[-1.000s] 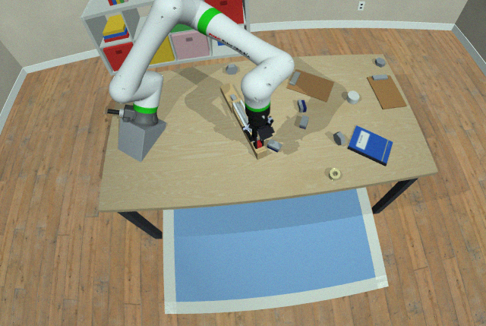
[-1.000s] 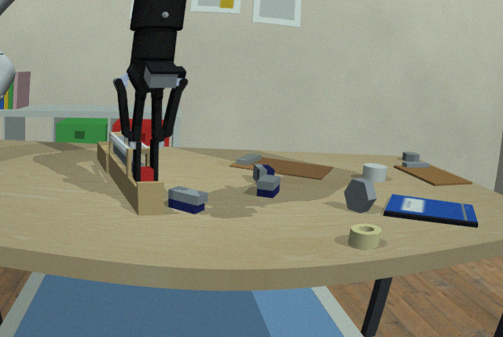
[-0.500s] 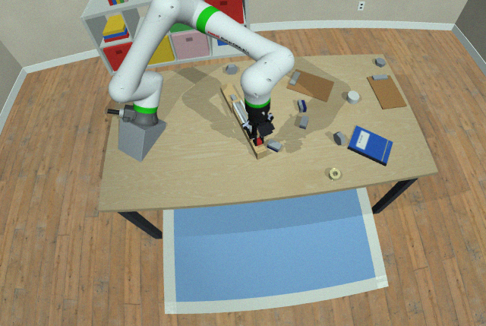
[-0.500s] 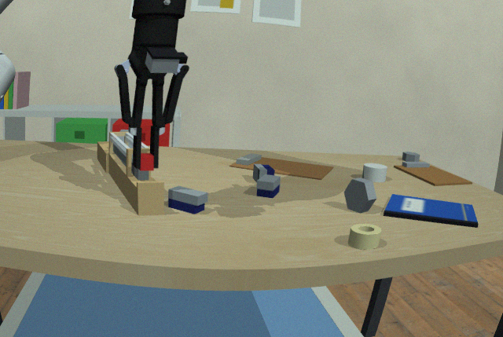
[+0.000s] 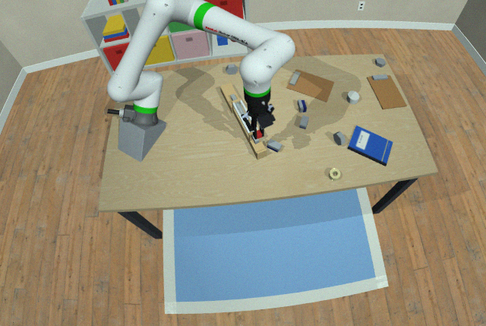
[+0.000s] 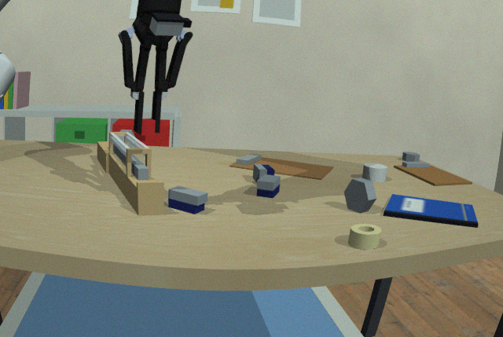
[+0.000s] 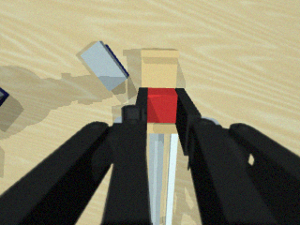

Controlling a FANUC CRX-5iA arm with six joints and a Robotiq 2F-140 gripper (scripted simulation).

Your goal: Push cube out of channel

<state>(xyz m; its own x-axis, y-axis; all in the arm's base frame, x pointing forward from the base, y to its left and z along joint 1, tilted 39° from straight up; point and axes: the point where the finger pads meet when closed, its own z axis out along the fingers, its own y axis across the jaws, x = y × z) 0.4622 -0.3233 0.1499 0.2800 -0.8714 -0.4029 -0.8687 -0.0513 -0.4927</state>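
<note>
Right now my hand is 20 mm above the red cube. Also, from my hand: tape roll (320 mm ahead, 170 mm to the right, 150 mm below); grey-and-blue block (150 mm below, 70 mm ahead, 10 mm to the left); wooden channel (140 mm to the left, 110 mm below, 50 mm behind).
</note>
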